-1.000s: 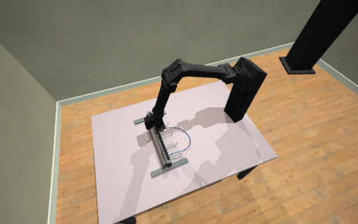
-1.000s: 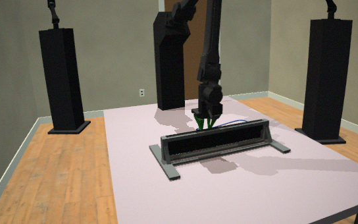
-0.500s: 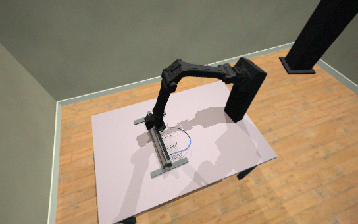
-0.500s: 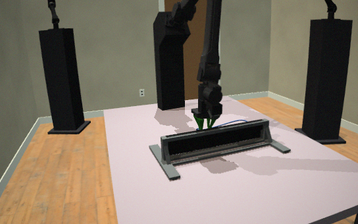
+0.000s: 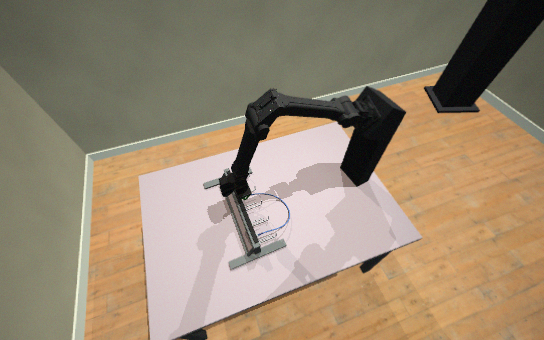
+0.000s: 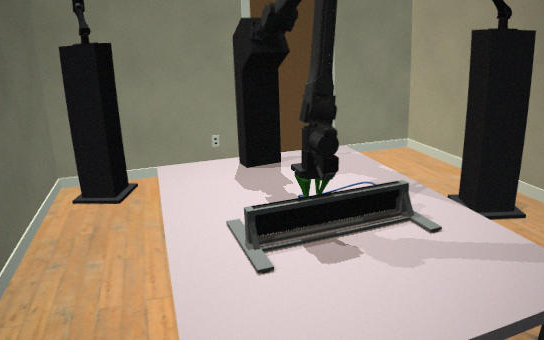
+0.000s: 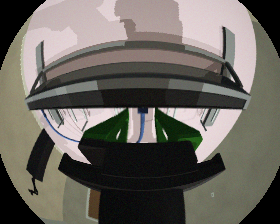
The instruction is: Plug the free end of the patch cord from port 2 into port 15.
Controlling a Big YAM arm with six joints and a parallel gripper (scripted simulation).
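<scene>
The plug is 2 cm ahead of my hand, 1 cm to the left of it and 1 cm below it.
</scene>
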